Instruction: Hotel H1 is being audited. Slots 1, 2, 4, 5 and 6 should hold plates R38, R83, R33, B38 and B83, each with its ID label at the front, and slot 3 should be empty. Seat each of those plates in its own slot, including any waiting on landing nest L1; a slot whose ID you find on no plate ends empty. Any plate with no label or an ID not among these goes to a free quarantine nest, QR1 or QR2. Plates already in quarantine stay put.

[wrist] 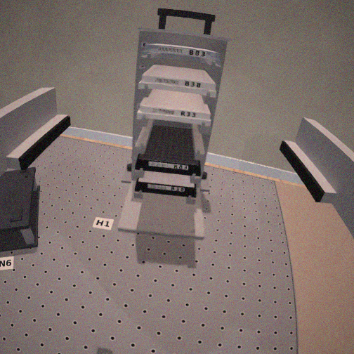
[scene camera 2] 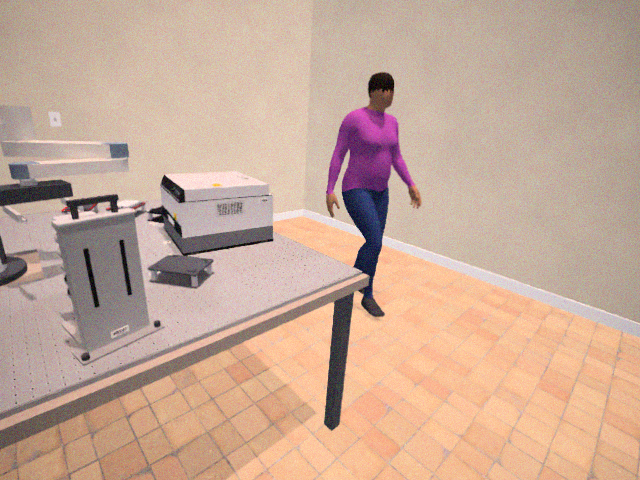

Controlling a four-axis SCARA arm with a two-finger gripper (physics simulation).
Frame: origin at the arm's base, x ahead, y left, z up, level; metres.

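Seen in the pictures: gripper, between the fingertips: [scene camera 2: 52, 213].
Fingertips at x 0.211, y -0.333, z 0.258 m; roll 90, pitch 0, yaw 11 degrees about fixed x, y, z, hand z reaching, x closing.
Note:
A point is followed by its place in that frame.
Hotel H1 [scene camera 2: 108, 279] {x 0.268, y -0.630, z 0.172 m} [wrist: 128, 216] stands upright; its back shows in scene camera 2, its open front in the wrist view. From top down, the wrist view shows a clear plate labelled B83 [wrist: 182, 51], white plates B38 [wrist: 177, 80] and R33 [wrist: 175, 109], a gap at slot 3, then dark-fronted plates R83 [wrist: 168, 166] and R38 [wrist: 166, 188]. All five labels face front. My gripper [wrist: 178, 113] is open and empty, its fingers wide apart on either side of the hotel in the wrist view. Labels L1, QR1 and QR2 are not readable in either view.
A dark nest [wrist: 15, 205] by the N6 label [wrist: 6, 263] lies left of the hotel. In scene camera 2, a low dark nest [scene camera 2: 180, 266] {x 0.499, y -0.418, z 0.063 m} and a white instrument [scene camera 2: 219, 217] {x 0.724, y -0.249, z 0.148 m} stand beyond the hotel. The arm [scene camera 2: 64, 149] {x 0.285, y -0.110, z 0.400 m} is at left. A person [scene camera 2: 369, 155] is beyond the table.

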